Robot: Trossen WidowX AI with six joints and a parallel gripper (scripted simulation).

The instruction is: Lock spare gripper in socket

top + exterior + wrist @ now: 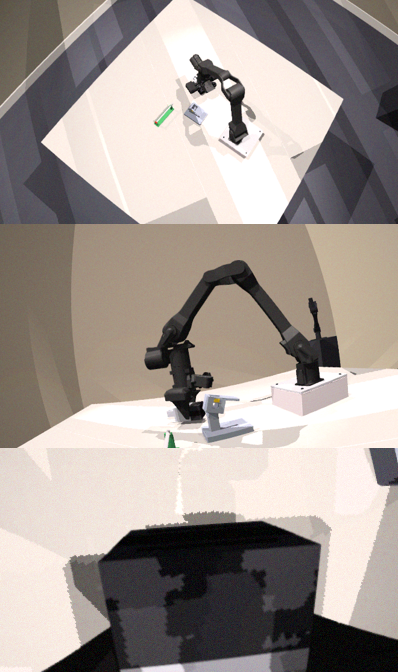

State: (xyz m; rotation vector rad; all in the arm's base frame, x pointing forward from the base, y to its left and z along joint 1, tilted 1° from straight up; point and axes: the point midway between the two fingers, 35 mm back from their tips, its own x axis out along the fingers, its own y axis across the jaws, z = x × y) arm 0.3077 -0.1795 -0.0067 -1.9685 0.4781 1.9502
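Right now the spare gripper is 1 cm ahead of my gripper tip, 1 cm to the right of it and 2 cm above it. From my gripper tip the other things lie so: green stand (9 cm ahead, 26 cm to the left, 1 cm above); grey mount (5 cm behind, 16 cm to the left, 3 cm above).
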